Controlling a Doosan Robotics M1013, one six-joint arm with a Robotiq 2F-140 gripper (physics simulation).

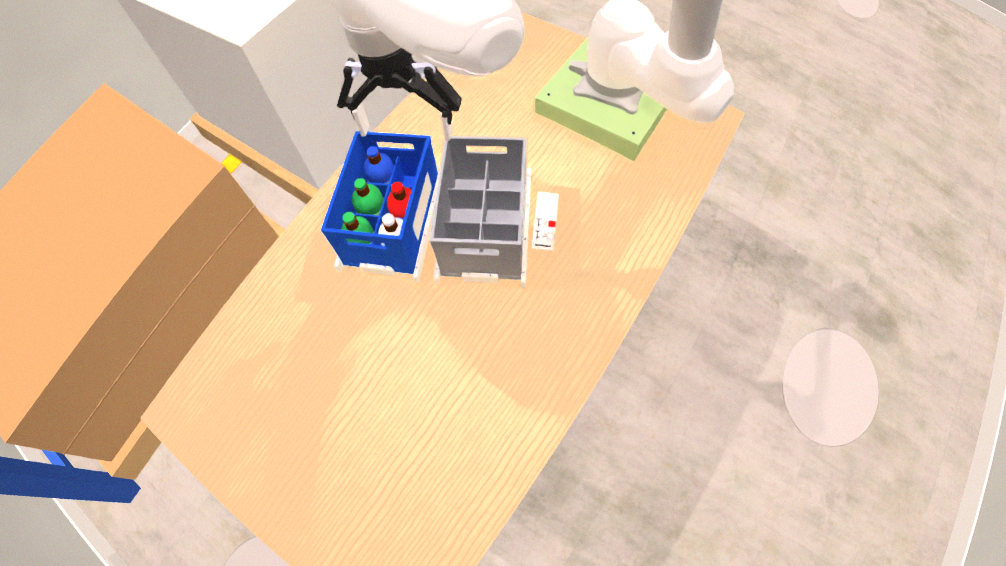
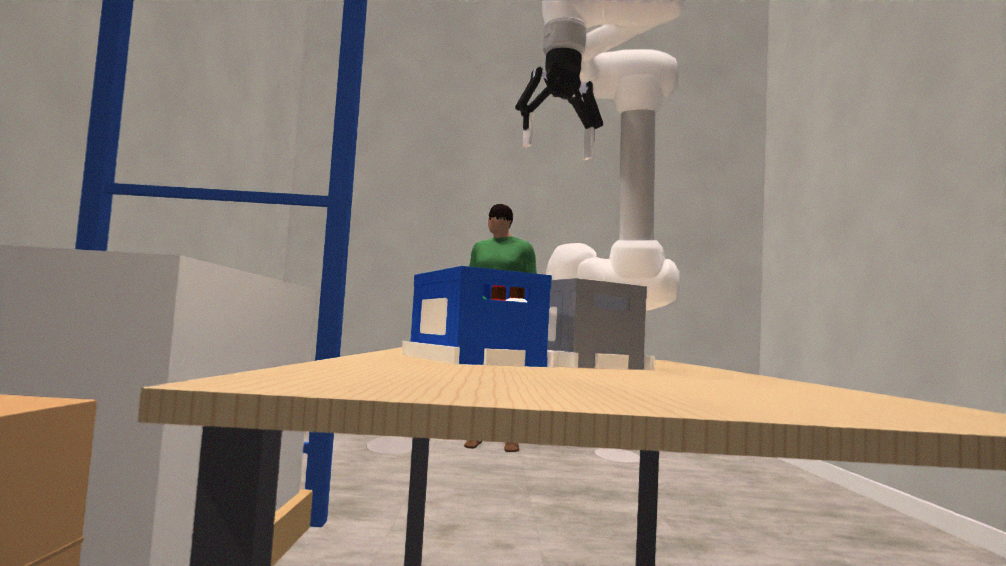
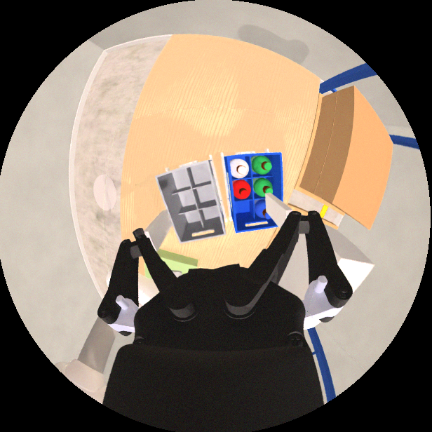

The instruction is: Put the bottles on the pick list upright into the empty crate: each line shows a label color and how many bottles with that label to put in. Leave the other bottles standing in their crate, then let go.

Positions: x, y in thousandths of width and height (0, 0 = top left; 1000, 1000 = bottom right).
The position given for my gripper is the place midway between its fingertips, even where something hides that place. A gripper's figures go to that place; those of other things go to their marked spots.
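Scene:
My gripper (image 1: 404, 234) is 93 cm from the lens, and of the things named here it is the nearest to the lens. A blue bottle (image 1: 376, 296) stands at 130 cm from the lens, while a pick list (image 1: 544, 360) is 134 cm from the lens.

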